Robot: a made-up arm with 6 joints.
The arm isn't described. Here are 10 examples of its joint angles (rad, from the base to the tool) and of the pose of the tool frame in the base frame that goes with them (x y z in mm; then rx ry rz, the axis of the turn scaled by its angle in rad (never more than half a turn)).
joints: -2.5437 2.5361 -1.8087 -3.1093 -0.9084 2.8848
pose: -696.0 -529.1 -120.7 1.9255 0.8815 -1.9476
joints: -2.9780 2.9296 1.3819 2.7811 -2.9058 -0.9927
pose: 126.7 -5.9 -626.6 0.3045 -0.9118 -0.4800
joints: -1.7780 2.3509 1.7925 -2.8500 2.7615 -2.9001
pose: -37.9 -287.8 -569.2 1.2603 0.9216 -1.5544
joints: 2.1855 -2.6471 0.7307 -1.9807 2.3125 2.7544
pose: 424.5 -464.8 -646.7 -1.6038 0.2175 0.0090
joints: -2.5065 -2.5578 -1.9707 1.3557 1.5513 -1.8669
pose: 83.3 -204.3 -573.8 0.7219 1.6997 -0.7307
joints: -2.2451 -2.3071 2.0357 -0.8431 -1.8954 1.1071
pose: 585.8 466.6 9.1 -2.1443 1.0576 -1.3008
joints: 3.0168 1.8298 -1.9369 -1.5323 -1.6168 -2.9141
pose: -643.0 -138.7 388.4 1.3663 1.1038 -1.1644
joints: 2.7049 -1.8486 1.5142 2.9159 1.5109 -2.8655
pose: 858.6 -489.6 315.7 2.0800 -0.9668 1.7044
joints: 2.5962 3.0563 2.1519 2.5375 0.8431 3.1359
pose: 360.1 -354.3 -392.4 1.8994 -0.4364 1.1141
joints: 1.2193 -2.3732 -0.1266 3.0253 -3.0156 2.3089
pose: -265.7 -613.0 -579.9 -0.4219 0.3076 0.4869
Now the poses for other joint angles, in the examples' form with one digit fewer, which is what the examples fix.
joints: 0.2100 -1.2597 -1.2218 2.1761 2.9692 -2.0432
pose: -816 -106 114 0.655 0.707 2.183
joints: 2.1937 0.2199 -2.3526 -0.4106 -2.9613 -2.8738
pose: -5 -85 638 -0.808 -0.857 -0.201
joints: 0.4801 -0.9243 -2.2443 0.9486 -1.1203 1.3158
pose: -358 -286 25 1.605 1.276 0.559
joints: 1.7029 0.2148 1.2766 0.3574 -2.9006 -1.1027
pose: -82 416 872 1.428 0.078 0.267
